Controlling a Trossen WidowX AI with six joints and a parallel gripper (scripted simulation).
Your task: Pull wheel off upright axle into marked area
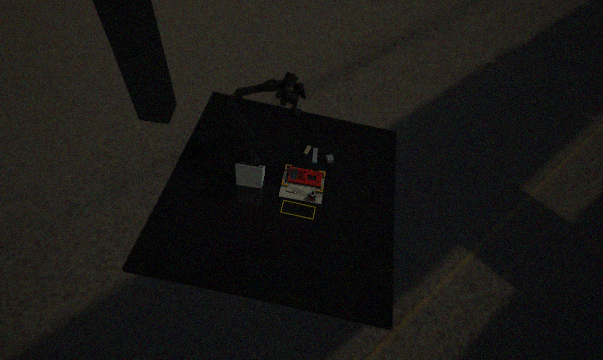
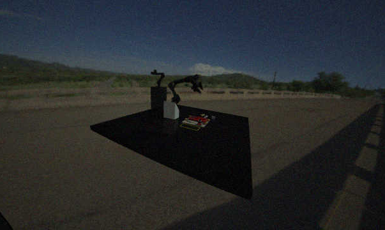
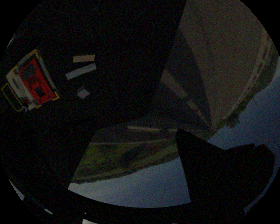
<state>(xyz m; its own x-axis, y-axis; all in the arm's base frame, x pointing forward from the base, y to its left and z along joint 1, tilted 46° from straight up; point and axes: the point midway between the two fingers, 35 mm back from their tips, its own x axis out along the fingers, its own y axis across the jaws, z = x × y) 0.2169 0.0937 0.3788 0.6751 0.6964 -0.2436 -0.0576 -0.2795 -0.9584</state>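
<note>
My gripper tip is now 60 mm short of the board, 320 mm to the left of it and 290 mm above it.
</note>
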